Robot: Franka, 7 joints.
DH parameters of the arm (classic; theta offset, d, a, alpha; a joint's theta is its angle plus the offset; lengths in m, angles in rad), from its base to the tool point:
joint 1: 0 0.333 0 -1.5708
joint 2: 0 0 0 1.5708
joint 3: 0 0.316 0.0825 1.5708
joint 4: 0 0 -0.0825 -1.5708
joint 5: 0 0.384 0 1.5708
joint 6: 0 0 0.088 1.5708
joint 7: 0 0.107 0 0
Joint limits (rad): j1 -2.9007..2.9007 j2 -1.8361..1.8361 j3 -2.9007..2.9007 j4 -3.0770..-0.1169 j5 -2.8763..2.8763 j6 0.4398..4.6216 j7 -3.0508..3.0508
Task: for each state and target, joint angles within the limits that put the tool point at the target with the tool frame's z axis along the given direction. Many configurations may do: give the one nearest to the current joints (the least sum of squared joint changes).
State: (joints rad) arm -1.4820 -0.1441 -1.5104 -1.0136 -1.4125 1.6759 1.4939
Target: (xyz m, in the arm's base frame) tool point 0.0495 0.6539 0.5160 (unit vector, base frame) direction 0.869 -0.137 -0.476
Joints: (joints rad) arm -2.1560 -0.5314 -2.2148 -1.3988 -1.3898 1.2244 1.4939
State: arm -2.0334 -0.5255 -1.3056 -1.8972 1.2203 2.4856 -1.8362
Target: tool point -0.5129 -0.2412 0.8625 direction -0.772 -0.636 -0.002
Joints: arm -1.6675 0.0252 -0.9813 -1.3692 0.8227 2.8725 -1.8362
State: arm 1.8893 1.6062 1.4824 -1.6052 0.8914 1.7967 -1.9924
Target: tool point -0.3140 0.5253 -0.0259 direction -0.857 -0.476 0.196
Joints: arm 1.2966 1.5825 0.8054 -1.3867 0.6897 1.8120 -1.9924
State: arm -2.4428 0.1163 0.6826 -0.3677 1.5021 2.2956 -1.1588
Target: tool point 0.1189 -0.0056 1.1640 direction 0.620 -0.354 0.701
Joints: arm -2.1050 -0.5532 0.2849 -0.8066 1.6691 2.5146 -1.1588
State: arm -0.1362 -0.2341 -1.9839 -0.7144 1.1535 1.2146 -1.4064
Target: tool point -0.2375 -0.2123 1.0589 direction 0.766 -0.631 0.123
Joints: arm -0.4737 -0.0074 -2.2884 -0.7801 2.0217 1.3139 -1.4064
